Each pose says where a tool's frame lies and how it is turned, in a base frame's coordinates. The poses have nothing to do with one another.
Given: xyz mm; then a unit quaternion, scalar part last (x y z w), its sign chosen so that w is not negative.
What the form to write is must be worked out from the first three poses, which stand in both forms.
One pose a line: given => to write
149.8, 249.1, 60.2, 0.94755, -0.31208, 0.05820, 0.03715 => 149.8, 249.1, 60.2, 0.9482, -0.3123, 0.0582, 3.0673
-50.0, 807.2, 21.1, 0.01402, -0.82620, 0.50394, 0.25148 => -50.0, 807.2, 21.1, 0.0145, -0.8536, 0.5207, 2.6332
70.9, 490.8, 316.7, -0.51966, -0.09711, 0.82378, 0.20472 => 70.9, 490.8, 316.7, -0.5309, -0.0992, 0.8416, 2.7292
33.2, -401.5, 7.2, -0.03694, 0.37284, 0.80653, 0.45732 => 33.2, -401.5, 7.2, -0.0415, 0.4192, 0.9069, 2.1916
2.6, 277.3, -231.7, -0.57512, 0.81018, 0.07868, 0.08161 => 2.6, 277.3, -231.7, -0.5770, 0.8129, 0.0789, 2.9782
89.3, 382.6, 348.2, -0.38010, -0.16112, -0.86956, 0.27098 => 89.3, 382.6, 348.2, -0.3949, -0.1674, -0.9034, 2.5928
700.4, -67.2, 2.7, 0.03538, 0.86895, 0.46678, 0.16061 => 700.4, -67.2, 2.7, 0.0358, 0.8804, 0.4729, 2.8190
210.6, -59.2, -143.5, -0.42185, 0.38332, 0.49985, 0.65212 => 210.6, -59.2, -143.5, -0.5564, 0.5056, 0.6593, 1.7208
